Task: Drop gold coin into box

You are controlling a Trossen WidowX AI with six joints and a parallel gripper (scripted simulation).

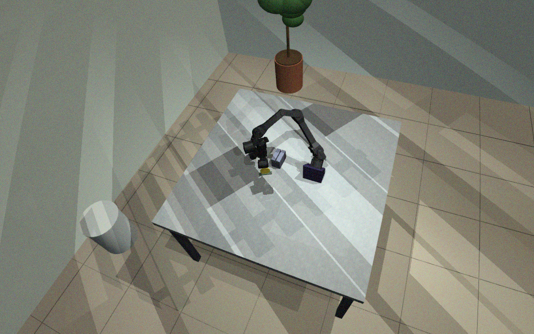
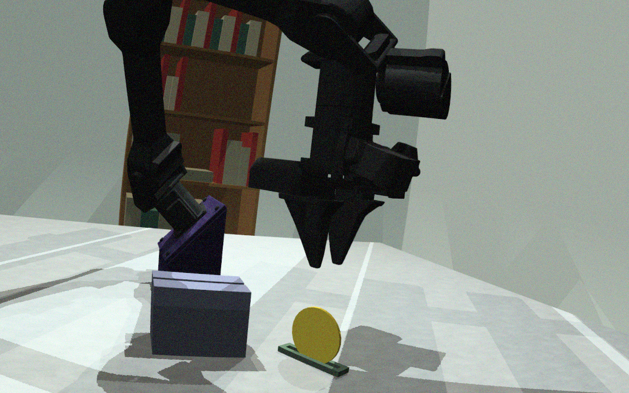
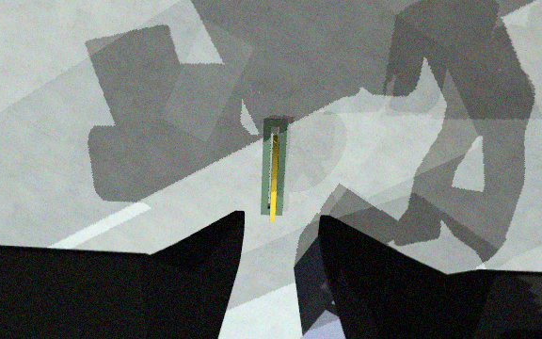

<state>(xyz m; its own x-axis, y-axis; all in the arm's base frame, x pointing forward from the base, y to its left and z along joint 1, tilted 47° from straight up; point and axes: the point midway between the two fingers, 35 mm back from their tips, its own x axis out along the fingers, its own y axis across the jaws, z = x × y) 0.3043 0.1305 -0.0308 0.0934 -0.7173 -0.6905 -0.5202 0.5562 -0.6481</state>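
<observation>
The gold coin is 80 mm below my gripper tip.
</observation>
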